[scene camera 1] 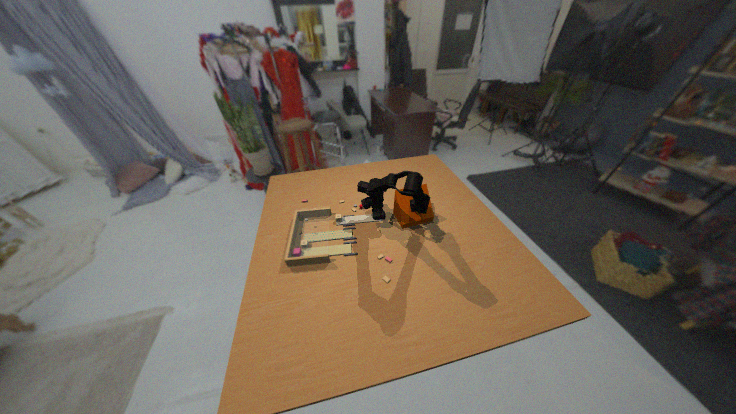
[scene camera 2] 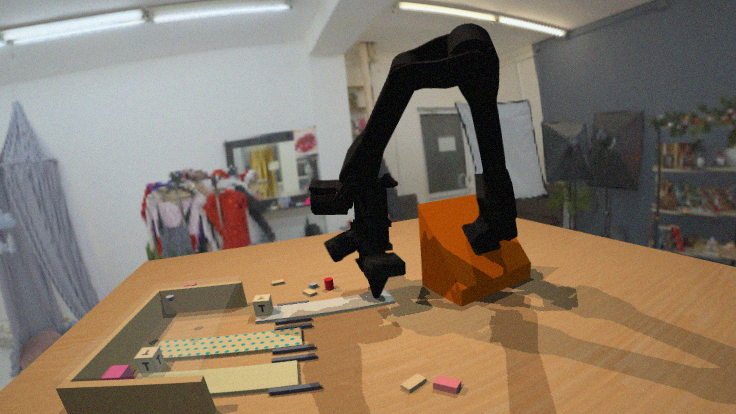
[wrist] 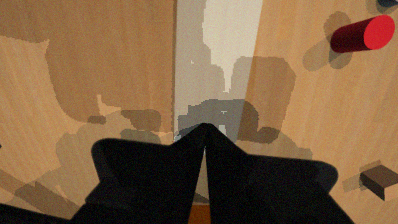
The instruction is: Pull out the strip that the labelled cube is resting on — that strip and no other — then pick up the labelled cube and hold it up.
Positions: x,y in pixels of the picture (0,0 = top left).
Labels:
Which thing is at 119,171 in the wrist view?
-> My gripper.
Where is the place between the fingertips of my gripper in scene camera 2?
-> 376,297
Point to a red cylinder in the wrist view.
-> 366,35

